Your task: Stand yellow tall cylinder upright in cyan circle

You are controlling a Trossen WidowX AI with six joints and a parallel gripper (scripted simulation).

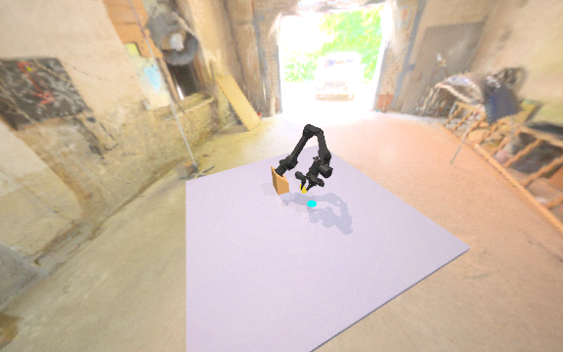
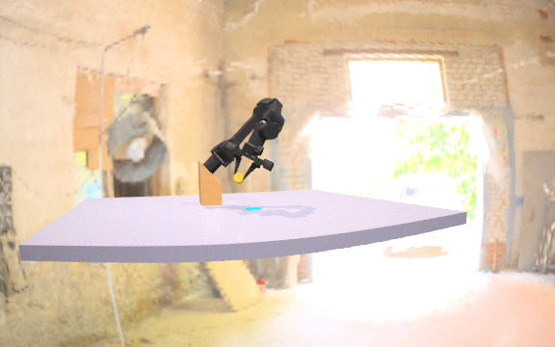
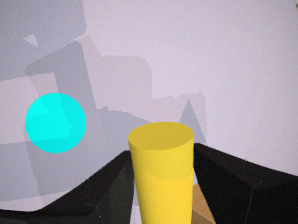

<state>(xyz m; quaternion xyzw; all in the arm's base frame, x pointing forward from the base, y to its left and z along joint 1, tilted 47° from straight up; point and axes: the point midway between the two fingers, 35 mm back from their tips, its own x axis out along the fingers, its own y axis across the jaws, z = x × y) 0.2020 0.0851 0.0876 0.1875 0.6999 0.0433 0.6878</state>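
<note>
The cyan circle lies 30 mm ahead of my gripper tip, 50 mm to the left of it and 110 mm below it. From my gripper tip the other things lie so: yellow cylinder: 20 mm behind.
</note>
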